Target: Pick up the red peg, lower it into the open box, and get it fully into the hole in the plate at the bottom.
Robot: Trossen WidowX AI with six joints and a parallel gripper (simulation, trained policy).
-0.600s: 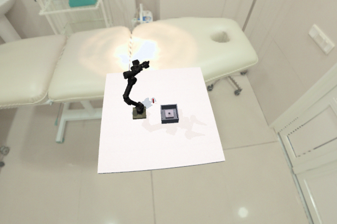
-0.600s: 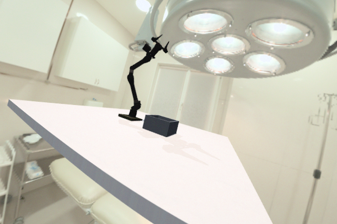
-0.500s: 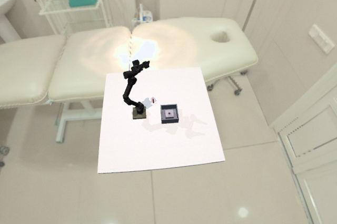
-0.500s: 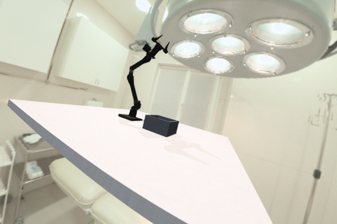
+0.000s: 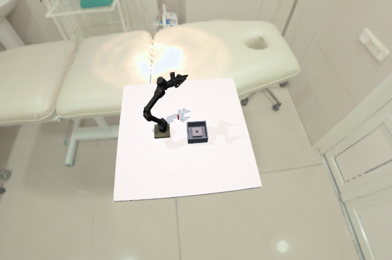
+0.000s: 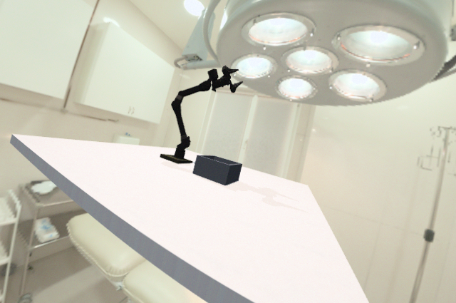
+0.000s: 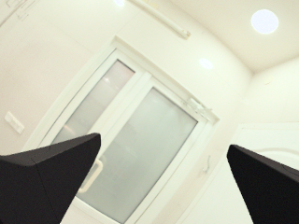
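Now: gripper tip 10 cm past the red peg, 1 cm to the right of it and 61 cm above it. Round my gripper tip: pale plate 10 cm ahead, 15 cm to the right, 61 cm below; then dark grey box 10 cm ahead, 15 cm to the right, 63 cm below.
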